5 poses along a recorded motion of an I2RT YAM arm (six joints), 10 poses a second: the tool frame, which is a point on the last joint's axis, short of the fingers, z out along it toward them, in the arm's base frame.
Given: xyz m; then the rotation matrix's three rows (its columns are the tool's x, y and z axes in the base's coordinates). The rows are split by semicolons.
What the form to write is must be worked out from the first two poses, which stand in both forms.
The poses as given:
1: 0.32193, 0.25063, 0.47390; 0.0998, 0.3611, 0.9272; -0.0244, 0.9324, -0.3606; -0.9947, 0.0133, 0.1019
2: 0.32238, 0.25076, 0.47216; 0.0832, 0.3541, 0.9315; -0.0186, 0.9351, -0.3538; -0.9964, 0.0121, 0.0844
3: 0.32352, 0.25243, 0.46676; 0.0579, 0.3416, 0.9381; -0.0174, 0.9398, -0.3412; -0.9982, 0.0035, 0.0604
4: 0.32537, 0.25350, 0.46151; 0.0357, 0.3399, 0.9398; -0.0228, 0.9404, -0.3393; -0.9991, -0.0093, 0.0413
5: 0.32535, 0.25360, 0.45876; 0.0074, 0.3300, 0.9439; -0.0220, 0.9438, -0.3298; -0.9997, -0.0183, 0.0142
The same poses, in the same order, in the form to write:
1: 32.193, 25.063, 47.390; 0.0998, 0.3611, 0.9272; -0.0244, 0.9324, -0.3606; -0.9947, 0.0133, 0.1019
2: 32.238, 25.076, 47.216; 0.0832, 0.3541, 0.9315; -0.0186, 0.9351, -0.3538; -0.9964, 0.0121, 0.0844
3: 32.352, 25.243, 46.676; 0.0579, 0.3416, 0.9381; -0.0174, 0.9398, -0.3412; -0.9982, 0.0035, 0.0604
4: 32.537, 25.350, 46.151; 0.0357, 0.3399, 0.9398; -0.0228, 0.9404, -0.3393; -0.9991, -0.0093, 0.0413
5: 32.535, 25.360, 45.876; 0.0074, 0.3300, 0.9439; -0.0220, 0.9438, -0.3298; -0.9997, -0.0183, 0.0142
